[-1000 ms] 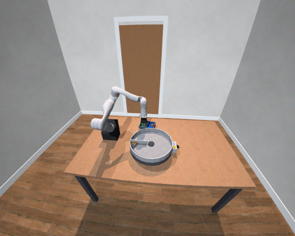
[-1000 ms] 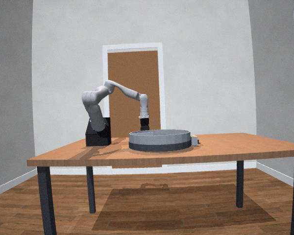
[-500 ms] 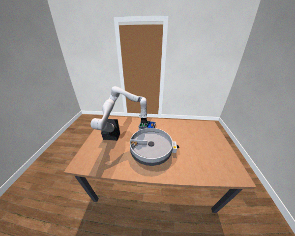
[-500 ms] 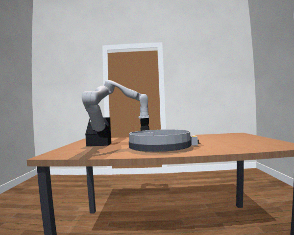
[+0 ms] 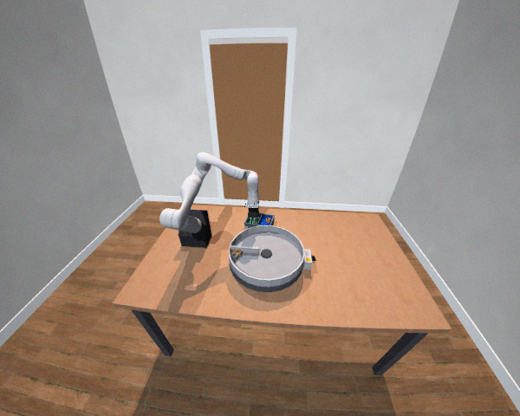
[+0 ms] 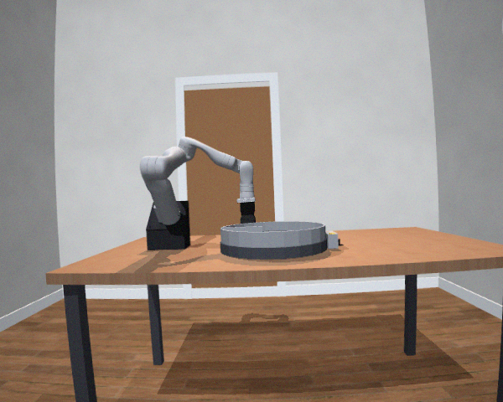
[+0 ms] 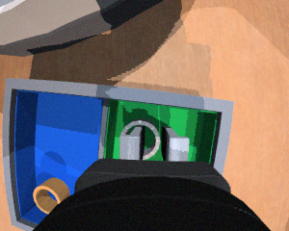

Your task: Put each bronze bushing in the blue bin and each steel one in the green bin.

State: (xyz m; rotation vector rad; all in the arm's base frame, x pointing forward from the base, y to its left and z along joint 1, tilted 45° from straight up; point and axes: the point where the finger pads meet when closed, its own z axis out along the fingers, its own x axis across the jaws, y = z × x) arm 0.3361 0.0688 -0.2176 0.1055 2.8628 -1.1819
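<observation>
The blue bin is 4 cm ahead of my hand and 3 cm to the left of it. Also, from my hand: grey turntable: 31 cm to the right, 12 cm ahead, 2 cm above.
</observation>
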